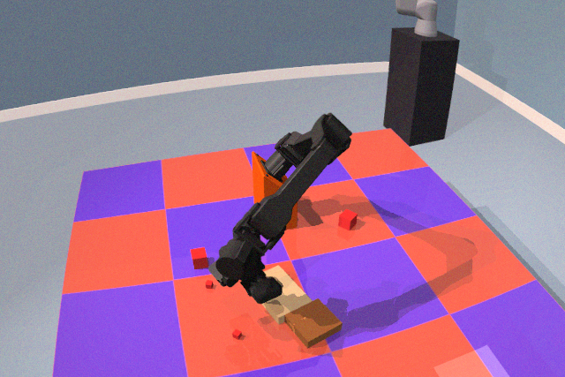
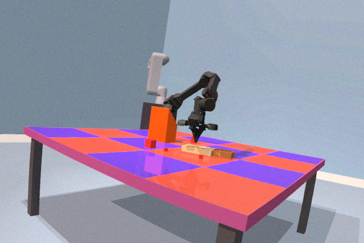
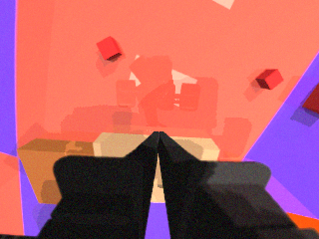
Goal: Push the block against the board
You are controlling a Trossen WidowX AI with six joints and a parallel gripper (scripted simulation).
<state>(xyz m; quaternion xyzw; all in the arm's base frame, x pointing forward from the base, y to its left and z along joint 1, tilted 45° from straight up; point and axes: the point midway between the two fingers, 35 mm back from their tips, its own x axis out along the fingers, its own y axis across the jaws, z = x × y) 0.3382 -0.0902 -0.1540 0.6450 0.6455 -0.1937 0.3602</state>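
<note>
The board lies 2 cm behind my gripper tip, 8 cm to the left of it and 4 cm below it. Round my gripper tip: brown square block (10 cm ahead, 12 cm to the left, 4 cm below).
</note>
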